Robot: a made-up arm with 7 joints. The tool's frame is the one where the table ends. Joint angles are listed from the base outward.
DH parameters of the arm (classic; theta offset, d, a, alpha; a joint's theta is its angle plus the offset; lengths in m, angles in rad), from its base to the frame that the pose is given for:
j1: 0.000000 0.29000 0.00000 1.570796
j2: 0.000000 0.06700 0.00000 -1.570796
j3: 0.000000 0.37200 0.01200 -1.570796
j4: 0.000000 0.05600 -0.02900 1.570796
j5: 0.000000 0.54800 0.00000 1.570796
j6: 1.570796 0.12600 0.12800 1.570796
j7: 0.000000 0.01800 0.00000 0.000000
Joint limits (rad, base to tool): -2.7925..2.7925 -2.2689..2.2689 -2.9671..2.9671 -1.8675..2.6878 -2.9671..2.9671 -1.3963..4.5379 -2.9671..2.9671
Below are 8 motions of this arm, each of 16 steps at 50 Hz.
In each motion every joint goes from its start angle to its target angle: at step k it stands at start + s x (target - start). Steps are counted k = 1, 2, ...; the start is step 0. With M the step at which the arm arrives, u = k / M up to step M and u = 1 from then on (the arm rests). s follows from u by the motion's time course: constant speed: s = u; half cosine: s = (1 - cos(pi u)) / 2; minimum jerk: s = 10 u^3 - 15 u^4 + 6 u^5.
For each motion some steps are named. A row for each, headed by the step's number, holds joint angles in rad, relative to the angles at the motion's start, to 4 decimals.
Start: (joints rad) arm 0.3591 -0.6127 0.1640 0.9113 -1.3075 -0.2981 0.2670
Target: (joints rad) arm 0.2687 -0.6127 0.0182 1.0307 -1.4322 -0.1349 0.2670
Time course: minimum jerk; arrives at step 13
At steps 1, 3, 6, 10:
1: -0.0004 0.0000 -0.0006 0.0005 -0.0005 0.0007 0.0000
3: -0.0076 0.0000 -0.0123 0.0101 -0.0105 0.0138 0.0000
6: -0.0387 0.0000 -0.0624 0.0511 -0.0534 0.0699 0.0000
10: -0.0828 0.0000 -0.1335 0.1093 -0.1142 0.1494 0.0000

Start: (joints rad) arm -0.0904 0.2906 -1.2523 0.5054 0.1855 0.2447 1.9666
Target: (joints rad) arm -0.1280 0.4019 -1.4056 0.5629 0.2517 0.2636 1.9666
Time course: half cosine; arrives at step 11
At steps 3, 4, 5, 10, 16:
3: -0.0065 0.0192 -0.0265 0.0099 0.0114 0.0033 0.0000
4: -0.0110 0.0325 -0.0448 0.0168 0.0193 0.0055 0.0000
5: -0.0161 0.0477 -0.0657 0.0247 0.0284 0.0081 0.0000
10: -0.0368 0.1090 -0.1502 0.0563 0.0649 0.0185 0.0000
16: -0.0376 0.1113 -0.1533 0.0575 0.0662 0.0189 0.0000

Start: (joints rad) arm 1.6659 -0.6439 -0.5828 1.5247 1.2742 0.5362 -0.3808
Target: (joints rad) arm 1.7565 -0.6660 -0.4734 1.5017 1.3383 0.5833 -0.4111
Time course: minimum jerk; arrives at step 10
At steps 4, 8, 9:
4: 0.0288 -0.0070 0.0347 -0.0073 0.0203 0.0150 -0.0096
8: 0.0854 -0.0208 0.1031 -0.0217 0.0604 0.0444 -0.0285
9: 0.0898 -0.0219 0.1085 -0.0228 0.0636 0.0467 -0.0300

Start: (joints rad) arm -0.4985 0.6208 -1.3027 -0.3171 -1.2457 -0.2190 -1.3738
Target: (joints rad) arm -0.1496 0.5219 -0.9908 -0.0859 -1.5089 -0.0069 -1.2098
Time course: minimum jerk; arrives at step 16
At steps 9, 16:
9: 0.2149 -0.0609 0.1921 0.1424 -0.1621 0.1306 0.1010
16: 0.3489 -0.0989 0.3119 0.2312 -0.2632 0.2121 0.1640

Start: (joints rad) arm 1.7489 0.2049 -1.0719 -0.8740 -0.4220 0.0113 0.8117
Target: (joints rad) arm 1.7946 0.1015 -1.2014 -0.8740 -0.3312 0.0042 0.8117
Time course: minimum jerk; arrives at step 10
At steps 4, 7, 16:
4: 0.0145 -0.0328 -0.0411 0.0000 0.0288 -0.0023 0.0000
7: 0.0382 -0.0865 -0.1084 0.0000 0.0760 -0.0059 0.0000
16: 0.0457 -0.1034 -0.1295 0.0000 0.0908 -0.0071 0.0000

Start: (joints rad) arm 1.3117 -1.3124 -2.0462 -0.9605 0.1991 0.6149 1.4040
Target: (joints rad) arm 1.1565 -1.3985 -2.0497 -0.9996 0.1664 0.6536 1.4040
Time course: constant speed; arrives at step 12
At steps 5, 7, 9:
5: -0.0647 -0.0359 -0.0015 -0.0163 -0.0136 0.0161 0.0000
7: -0.0905 -0.0502 -0.0020 -0.0228 -0.0191 0.0226 0.0000
9: -0.1164 -0.0646 -0.0026 -0.0293 -0.0245 0.0290 0.0000

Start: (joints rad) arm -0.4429 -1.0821 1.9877 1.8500 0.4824 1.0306 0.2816
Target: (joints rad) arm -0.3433 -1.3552 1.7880 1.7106 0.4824 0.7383 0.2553
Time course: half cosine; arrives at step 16
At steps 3, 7, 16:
3: 0.0084 -0.0230 -0.0168 -0.0117 0.0000 -0.0246 -0.0022
7: 0.0401 -0.1099 -0.0804 -0.0561 0.0000 -0.1176 -0.0106
16: 0.0996 -0.2731 -0.1997 -0.1394 0.0000 -0.2923 -0.0263

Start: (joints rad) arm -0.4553 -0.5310 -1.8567 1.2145 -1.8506 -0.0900 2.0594
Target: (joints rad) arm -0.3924 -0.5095 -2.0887 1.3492 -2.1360 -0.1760 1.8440
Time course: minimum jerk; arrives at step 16
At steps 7, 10, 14, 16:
7: 0.0242 0.0083 -0.0891 0.0517 -0.1096 -0.0330 -0.0827
10: 0.0456 0.0156 -0.1682 0.0976 -0.2069 -0.0623 -0.1561
14: 0.0619 0.0212 -0.2283 0.1325 -0.2808 -0.0846 -0.2119
16: 0.0629 0.0215 -0.2320 0.1347 -0.2854 -0.0860 -0.2154

